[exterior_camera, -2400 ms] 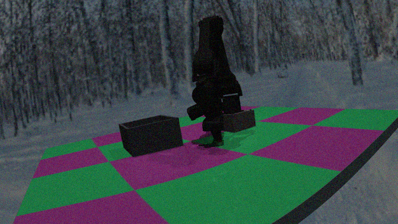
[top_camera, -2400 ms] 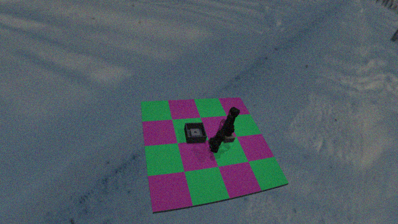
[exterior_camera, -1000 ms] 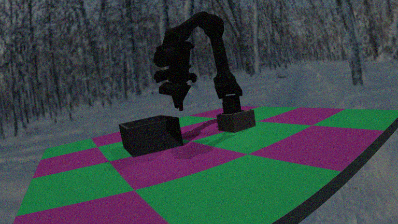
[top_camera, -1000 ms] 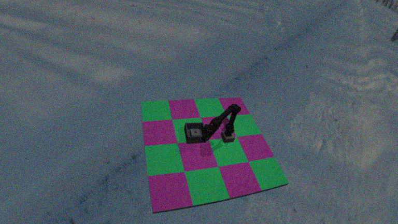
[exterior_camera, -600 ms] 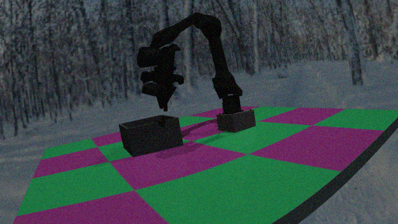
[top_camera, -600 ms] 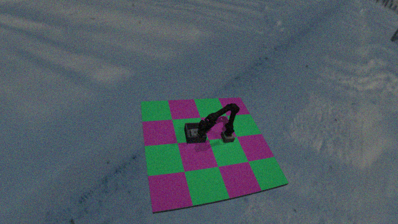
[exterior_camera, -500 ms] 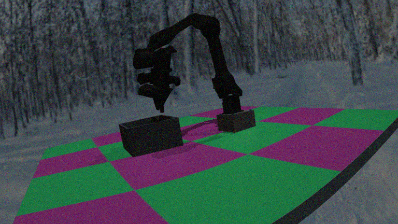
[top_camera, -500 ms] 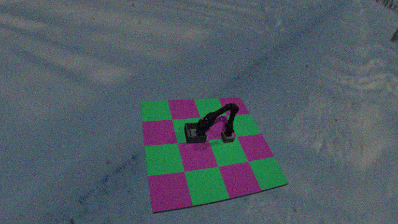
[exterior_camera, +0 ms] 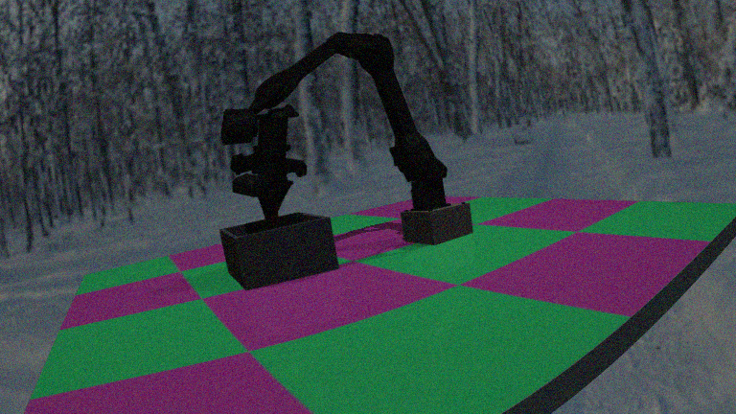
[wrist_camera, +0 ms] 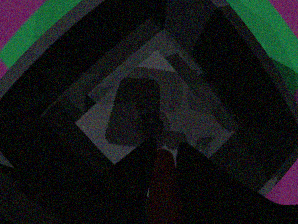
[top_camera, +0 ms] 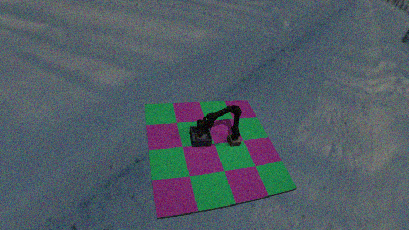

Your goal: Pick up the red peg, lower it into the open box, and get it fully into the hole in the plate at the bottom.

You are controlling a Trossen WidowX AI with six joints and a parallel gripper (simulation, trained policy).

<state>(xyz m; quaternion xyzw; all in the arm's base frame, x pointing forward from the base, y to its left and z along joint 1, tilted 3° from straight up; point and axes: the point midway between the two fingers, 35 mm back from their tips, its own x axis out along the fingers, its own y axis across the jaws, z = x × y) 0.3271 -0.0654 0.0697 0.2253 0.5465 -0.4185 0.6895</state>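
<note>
Right now the red peg is 3 cm above my gripper tip, 2 cm to the left of it and 1 cm behind it. From my gripper tip the other things lie so: dark box: 8 cm below; plate: 6 cm below.
</note>
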